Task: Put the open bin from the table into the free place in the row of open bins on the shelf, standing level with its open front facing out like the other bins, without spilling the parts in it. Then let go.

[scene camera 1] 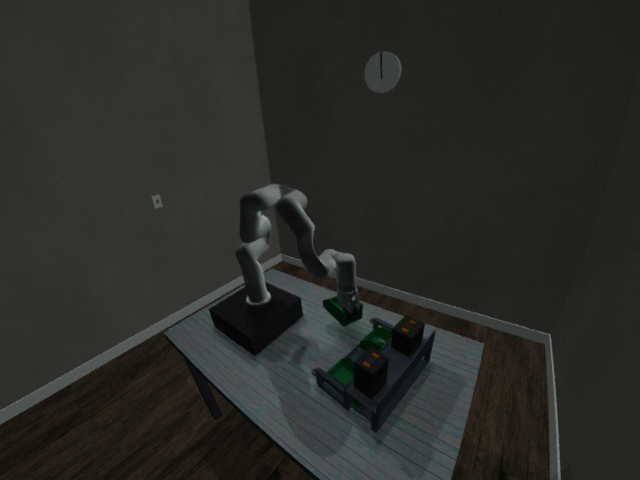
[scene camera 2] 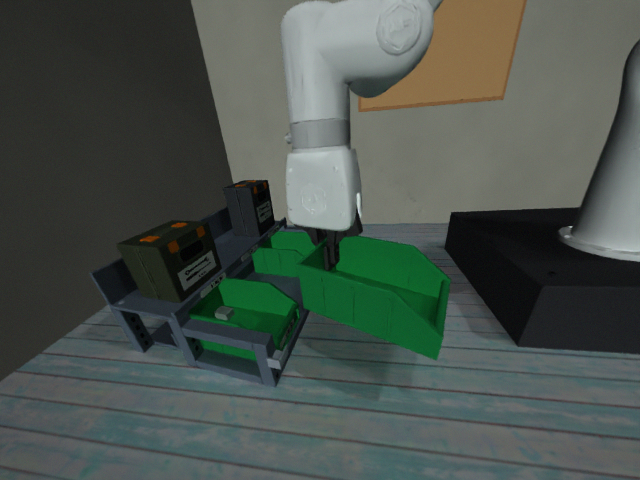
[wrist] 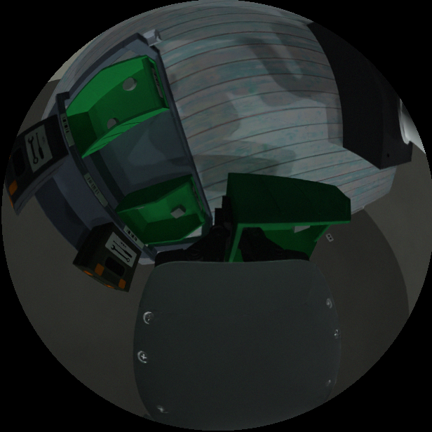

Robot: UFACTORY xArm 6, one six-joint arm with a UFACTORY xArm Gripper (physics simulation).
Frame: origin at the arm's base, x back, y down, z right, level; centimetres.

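Seen in the pictures: gripper, fingertip midpoint: [scene camera 1: 348, 319] [scene camera 2: 328, 265]; arm's base, origin of the base link: [scene camera 1: 258, 298] [scene camera 2: 608, 243].
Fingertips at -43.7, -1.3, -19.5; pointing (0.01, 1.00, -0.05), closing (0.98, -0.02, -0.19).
Pixels of each thing's middle, then the offset from my fingertips to it, as dx, dy, dz. "spot": a spot on its surface instead. Level surfaces: height alone.
- green open bin, surface spot: [scene camera 2: 361, 304] spot: +6.8, -1.2, -8.8
- olive case, body centre: [scene camera 2: 176, 258] [scene camera 1: 407, 335] -24.3, -2.1, -6.6
- dark case, body centre: [scene camera 2: 251, 207] [scene camera 1: 370, 372] -25.4, -3.3, +16.5
- table, its level: dy +12.9
My gripper [scene camera 1: 353, 310] [scene camera 2: 330, 260] [wrist: 230, 207] is shut on the rear wall of the green open bin [scene camera 1: 336, 310] [scene camera 2: 361, 304] [wrist: 285, 197]. The bin hangs above the table in front of the shelf [scene camera 1: 377, 410] [scene camera 2: 222, 331] [wrist: 184, 145], tilted with its open front lower and facing the robot base. A pale part [wrist: 301, 228] shows inside it in the wrist view; the rest of its inside is hidden. Two green bins stand on the shelf: one with a grey block [scene camera 2: 223, 312] [wrist: 178, 211], one with round pieces [wrist: 129, 83]. The free place [wrist: 145, 157] is between them.
An olive case [scene camera 1: 408, 335] [scene camera 2: 168, 263] [wrist: 107, 257] and a dark case [scene camera 1: 370, 373] [scene camera 2: 249, 209] [wrist: 37, 155] stand on the shelf's upper rear board. The black robot base block [scene camera 1: 255, 320] [scene camera 2: 516, 279] [wrist: 367, 95] is on the table [scene camera 1: 289, 392] [scene camera 2: 361, 428] [wrist: 250, 105].
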